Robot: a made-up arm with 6 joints.
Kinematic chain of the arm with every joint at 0, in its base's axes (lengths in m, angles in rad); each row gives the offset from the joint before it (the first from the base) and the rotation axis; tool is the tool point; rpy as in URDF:
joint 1: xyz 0 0 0.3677 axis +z
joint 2: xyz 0 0 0 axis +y
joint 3: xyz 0.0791 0 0.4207 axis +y
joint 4: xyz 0.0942 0 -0.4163 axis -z
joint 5: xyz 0 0 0 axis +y
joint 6: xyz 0.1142 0 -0.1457 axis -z
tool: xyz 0 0 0 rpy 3.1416 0 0
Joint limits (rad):
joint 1: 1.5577..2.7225
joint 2: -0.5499..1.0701
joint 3: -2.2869..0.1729
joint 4: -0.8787..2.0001
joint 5: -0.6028..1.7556
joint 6: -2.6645..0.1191
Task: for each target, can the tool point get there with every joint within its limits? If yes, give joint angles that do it. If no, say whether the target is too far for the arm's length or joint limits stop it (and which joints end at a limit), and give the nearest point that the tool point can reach.
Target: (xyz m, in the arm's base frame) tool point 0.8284 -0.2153 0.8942
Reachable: no: joint limits stop it (at a limit: joint 1, joint 2, joint 3, joint 5) | nearest point 0.2583 -0.0712 1.2975 | short by 0.713 m
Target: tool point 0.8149 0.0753 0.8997
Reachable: no: joint limits stop it (at a limit: joint 1, joint 2, joint 5) | nearest point 0.1799 0.2643 0.9997 | short by 0.670 m
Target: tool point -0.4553 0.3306 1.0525
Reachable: yes | joints 2.5340 -0.1020 -1.5164 0.0826 -0.1860 -1.0324
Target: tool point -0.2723 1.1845 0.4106
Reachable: no: too far | nearest point -0.2273 0.9888 0.4282 | short by 0.202 m
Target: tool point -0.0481 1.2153 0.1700
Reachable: no: too far | nearest point -0.0385 0.9728 0.2690 | short by 0.262 m
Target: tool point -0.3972 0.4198 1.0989
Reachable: yes | joints 2.2673 -0.0465 -1.9349 1.0793 0.8832 -2.1823
